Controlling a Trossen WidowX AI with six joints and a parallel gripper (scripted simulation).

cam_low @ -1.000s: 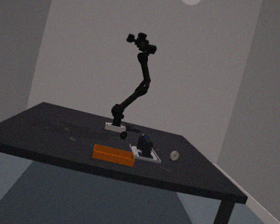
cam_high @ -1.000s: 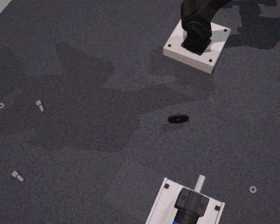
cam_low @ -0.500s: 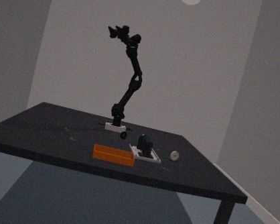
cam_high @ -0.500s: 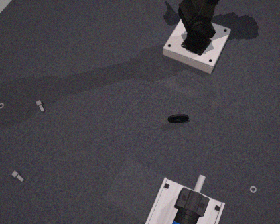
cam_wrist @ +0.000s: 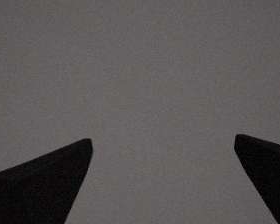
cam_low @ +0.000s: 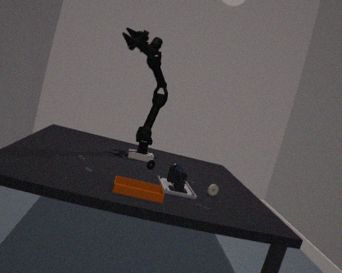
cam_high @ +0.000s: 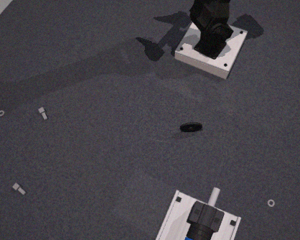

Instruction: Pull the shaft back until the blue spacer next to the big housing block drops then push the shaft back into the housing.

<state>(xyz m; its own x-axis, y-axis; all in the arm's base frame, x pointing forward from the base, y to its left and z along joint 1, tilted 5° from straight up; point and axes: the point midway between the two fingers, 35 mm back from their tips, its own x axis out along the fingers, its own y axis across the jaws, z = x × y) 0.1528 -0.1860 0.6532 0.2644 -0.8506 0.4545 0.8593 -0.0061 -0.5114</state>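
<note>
Right now my gripper tip is 620 mm above the grey shaft, 470 mm to the right of it and 270 mm short of it. Round my gripper tip: black disc: 670 mm below, 330 mm to the left, 90 mm ahead; orange tray: 690 mm below, 560 mm ahead, 330 mm to the left; blue spacer: 620 mm below, 480 mm to the left, 310 mm ahead.
</note>
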